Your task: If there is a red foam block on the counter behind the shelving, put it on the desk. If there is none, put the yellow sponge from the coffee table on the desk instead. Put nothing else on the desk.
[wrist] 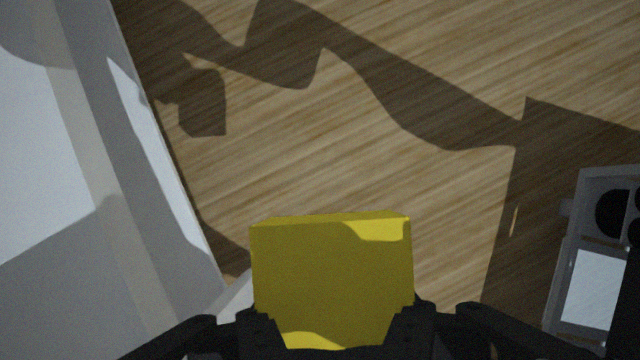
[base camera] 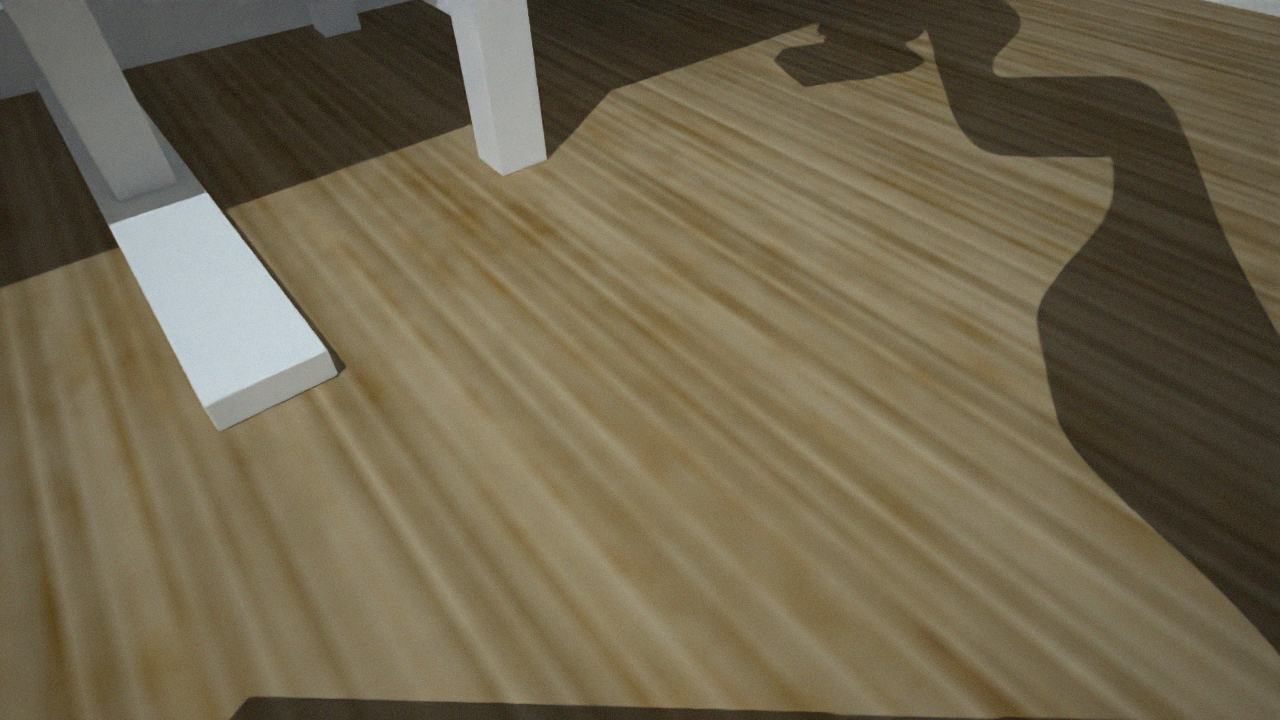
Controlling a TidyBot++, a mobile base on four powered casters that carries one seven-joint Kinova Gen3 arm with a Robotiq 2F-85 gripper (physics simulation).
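Places are measured from the arm's base along level axes (x ahead, y left, z up), in centimetres.
Where they show: gripper, fingertip midpoint: (wrist: pixel 335 300).
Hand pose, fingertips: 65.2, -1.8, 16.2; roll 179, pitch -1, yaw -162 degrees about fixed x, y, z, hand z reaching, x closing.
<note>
Things, the pixels of their top centre, and the offset from my fingertips, as dx, dy, dz. "pt": a spot on its surface instead. Level surfaces: height alone.
- yellow sponge, middle of its top: (wrist: pixel 337 351) -0.1, +0.3, +4.6
- white furniture surface, its level: dz -10.8
- white leg, surface spot: (base camera: pixel 501 98) pt +9.8, +17.8, -48.5
- wooden floor, its level: dz -55.8
My gripper (wrist: pixel 335 300) is shut on the yellow sponge (wrist: pixel 330 270), which it holds between its two black fingers at the bottom middle of the wrist view. The sponge is above the floor, to the right of a white furniture surface (wrist: pixel 35 145) that fills the left side of the wrist view. I cannot tell whether this surface is the desk. A red foam block, the counter, the shelving and the coffee table cannot be made out in either view.
In the base camera view, a white leg (base camera: pixel 501 98) stands at the upper middle, and a white foot bar (base camera: pixel 219 304) lies on the wooden floor (base camera: pixel 626 447) at left, under a slanted post (base camera: pixel 98 107). Part of my grey base (wrist: pixel 595 290) shows at right in the wrist view.
</note>
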